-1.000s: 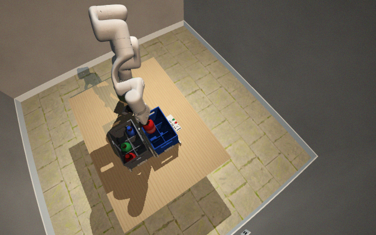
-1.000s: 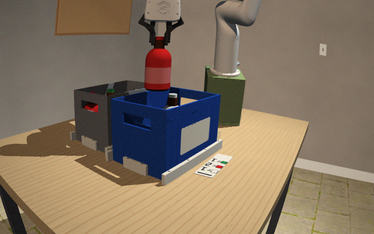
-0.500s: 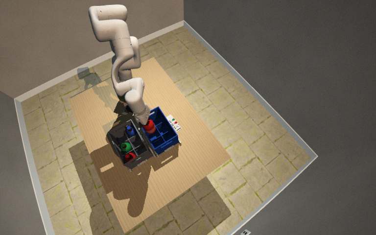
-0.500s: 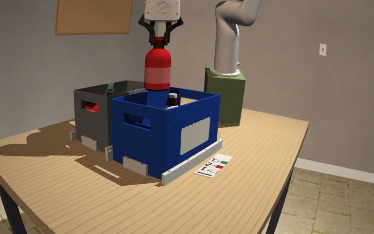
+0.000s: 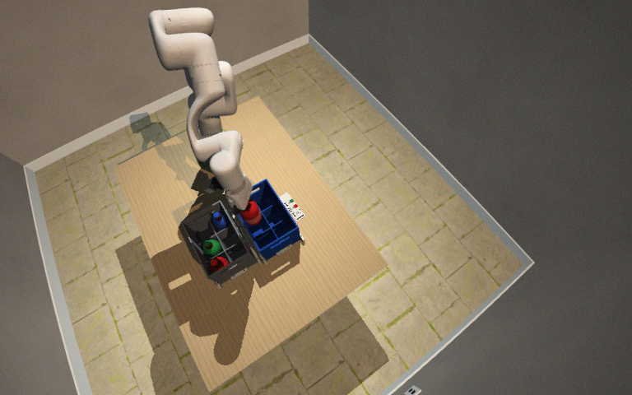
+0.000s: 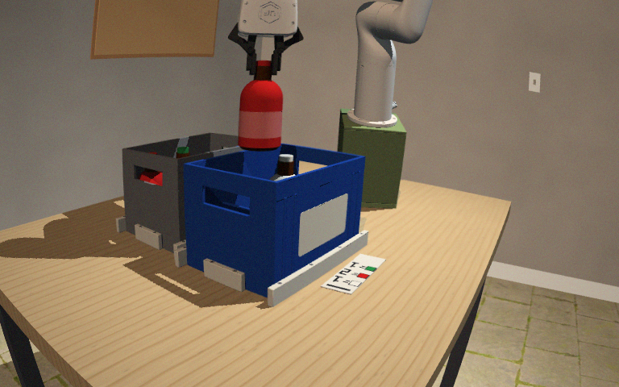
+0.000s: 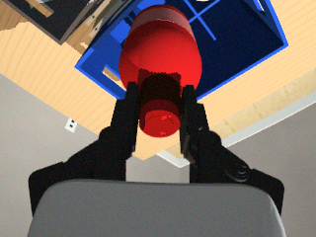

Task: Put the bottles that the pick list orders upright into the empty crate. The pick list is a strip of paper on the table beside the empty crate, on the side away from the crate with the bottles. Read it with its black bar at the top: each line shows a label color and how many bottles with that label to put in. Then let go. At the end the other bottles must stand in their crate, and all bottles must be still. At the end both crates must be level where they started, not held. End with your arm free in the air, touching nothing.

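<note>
Right now my hand is 70 mm above the red bottle. Also, from my hand: white-label bottle 90 mm behind, 10 mm to the right, 250 mm below; blue crate 10 mm behind, 40 mm to the left, 250 mm below; blue-label bottle 90 mm behind, 140 mm to the right, 250 mm below.
</note>
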